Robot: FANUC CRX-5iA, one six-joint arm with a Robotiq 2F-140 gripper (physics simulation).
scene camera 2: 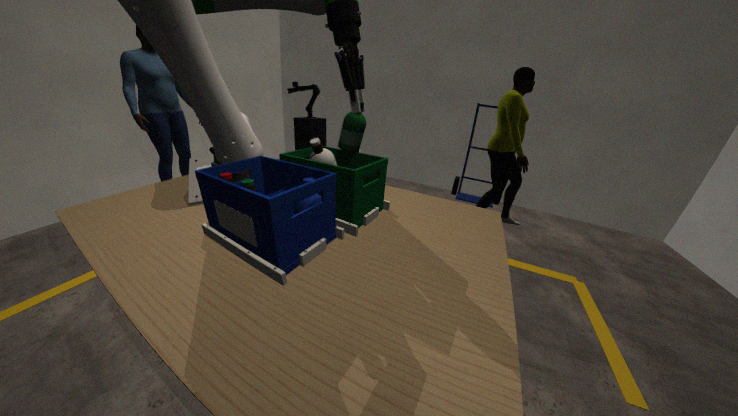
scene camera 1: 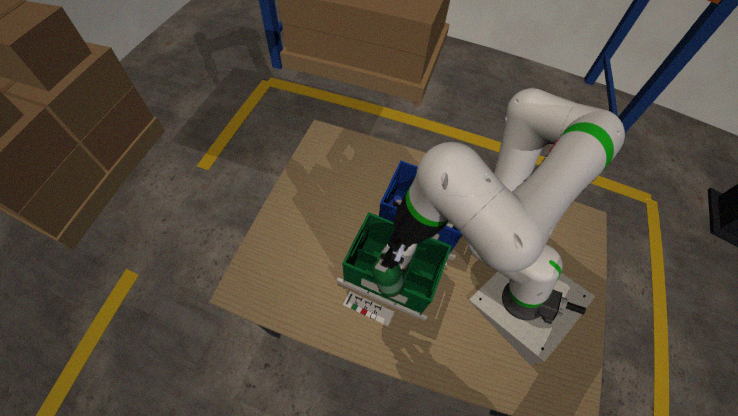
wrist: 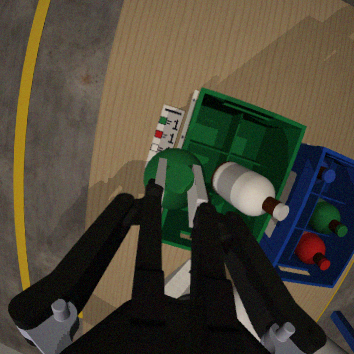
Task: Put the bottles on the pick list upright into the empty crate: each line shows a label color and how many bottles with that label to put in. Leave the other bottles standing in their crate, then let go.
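Pixels of known places: gripper, between the fingertips: point(scene camera 2: 359, 112) point(scene camera 1: 382, 263) point(wrist: 176, 173); arm's base, origin of its link: point(scene camera 2: 236, 174) point(scene camera 1: 524, 299).
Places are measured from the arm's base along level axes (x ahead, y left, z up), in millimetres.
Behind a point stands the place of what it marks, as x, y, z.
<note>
My gripper point(scene camera 1: 395, 256) point(scene camera 2: 356, 108) @[448, 202, 255] point(wrist: 176, 173) @[448, 202, 255] is shut on the neck of a green bottle point(scene camera 1: 388, 279) @[416, 227, 240] point(scene camera 2: 352, 131) @[448, 171, 197] point(wrist: 175, 159) @[459, 208, 245]. The bottle leans slightly, its base about rim height over the front of the green crate point(scene camera 1: 354, 271) @[521, 209, 110] point(scene camera 2: 374, 191) @[565, 138, 40] point(wrist: 290, 137) @[549, 31, 100]. A white bottle point(scene camera 2: 324, 156) @[456, 41, 140] point(wrist: 245, 187) @[441, 86, 142] stands in this crate. The blue crate point(scene camera 2: 304, 237) @[566, -133, 14] point(wrist: 270, 250) @[332, -42, 100] holds a blue-capped bottle point(scene camera 2: 308, 180) @[520, -74, 115] point(wrist: 327, 175) @[516, -65, 116], a green bottle point(scene camera 2: 248, 183) @[440, -173, 114] point(wrist: 325, 217) @[435, -145, 75] and a red bottle point(scene camera 2: 225, 176) @[355, -185, 114] point(wrist: 311, 248) @[356, -157, 74]. The pick list point(scene camera 1: 367, 308) @[450, 251, -45] point(wrist: 167, 130) @[470, 248, -46] shows green 1, red 1, white 1.
Pale locating strips point(scene camera 1: 413, 311) point(scene camera 2: 248, 255) edge the crates on the wooden table point(scene camera 1: 279, 232) @[851, 164, -47] point(scene camera 2: 361, 289) @[715, -127, -47] point(wrist: 145, 60) @[609, 357, -47]. The arm base stands on a plate point(scene camera 1: 485, 298) @[117, 45, -29] right of the crates in scene camera 1. Two people point(scene camera 2: 155, 82) point(scene camera 2: 509, 124) stand beyond the table.
</note>
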